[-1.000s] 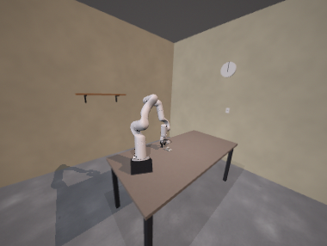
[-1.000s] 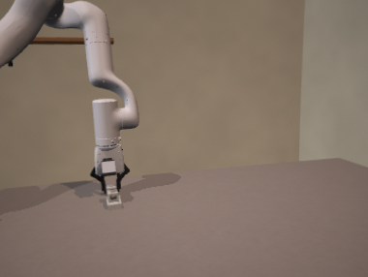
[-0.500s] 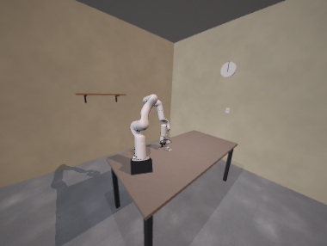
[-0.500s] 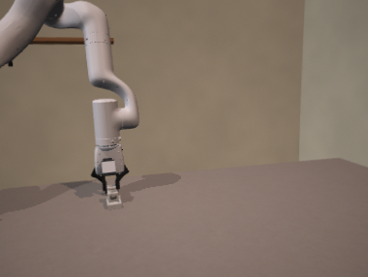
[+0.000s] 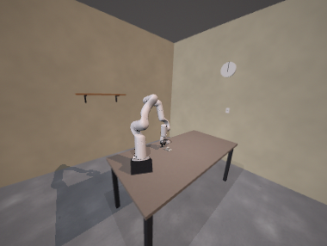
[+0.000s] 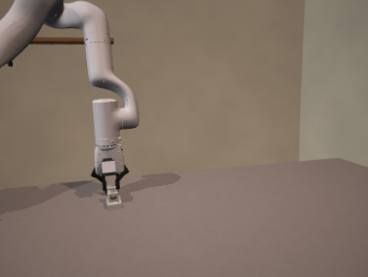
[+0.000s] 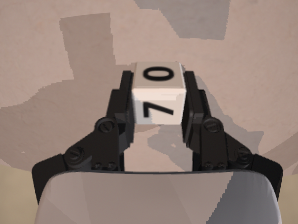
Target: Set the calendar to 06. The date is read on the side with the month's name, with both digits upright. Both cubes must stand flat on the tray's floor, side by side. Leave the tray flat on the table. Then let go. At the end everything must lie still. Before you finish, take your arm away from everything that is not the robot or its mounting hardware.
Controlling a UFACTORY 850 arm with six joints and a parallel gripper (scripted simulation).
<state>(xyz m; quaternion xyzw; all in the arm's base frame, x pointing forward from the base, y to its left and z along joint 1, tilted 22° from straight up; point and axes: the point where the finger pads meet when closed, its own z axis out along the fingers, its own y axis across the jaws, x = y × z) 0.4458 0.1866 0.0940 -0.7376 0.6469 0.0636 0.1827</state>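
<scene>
Right now my hand is 9 cm to the left of the white number cube and 2 cm short of it. From my hand the other things lie so: white calendar tray (11 cm to the right, 2 cm below, 2 cm ahead).
</scene>
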